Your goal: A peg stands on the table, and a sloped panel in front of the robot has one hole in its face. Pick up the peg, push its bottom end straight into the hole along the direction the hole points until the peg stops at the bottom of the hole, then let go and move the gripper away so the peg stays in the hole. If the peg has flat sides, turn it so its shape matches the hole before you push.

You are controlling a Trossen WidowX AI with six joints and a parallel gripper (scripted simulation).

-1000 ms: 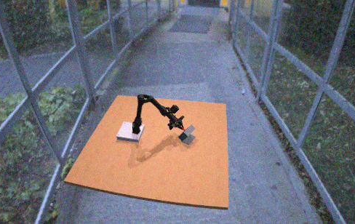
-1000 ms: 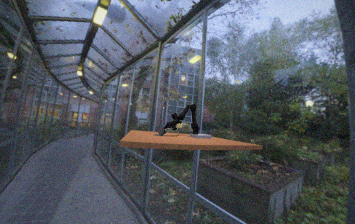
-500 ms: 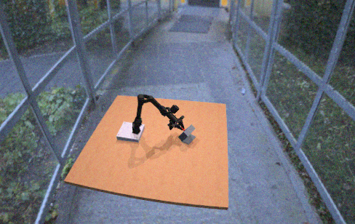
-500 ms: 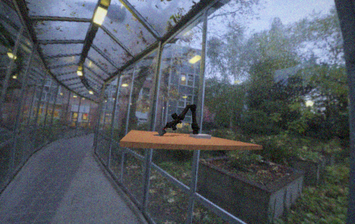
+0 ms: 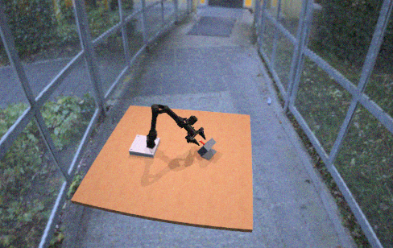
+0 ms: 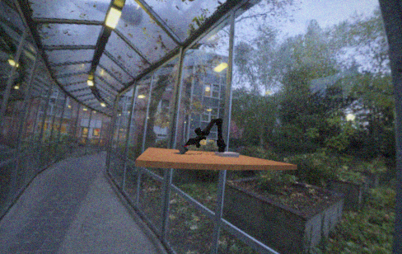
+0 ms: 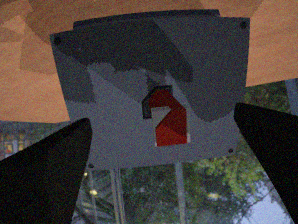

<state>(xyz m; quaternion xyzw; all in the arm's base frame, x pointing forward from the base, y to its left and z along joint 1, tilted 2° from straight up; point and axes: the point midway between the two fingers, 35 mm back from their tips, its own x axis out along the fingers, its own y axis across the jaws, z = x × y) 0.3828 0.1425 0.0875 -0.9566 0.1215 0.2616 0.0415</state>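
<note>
The red peg lies 1 cm behind my gripper tip. From my gripper tip the other things lie so: grey sloped panel (4 cm ahead, 1 cm to the right, 3 cm below).
</note>
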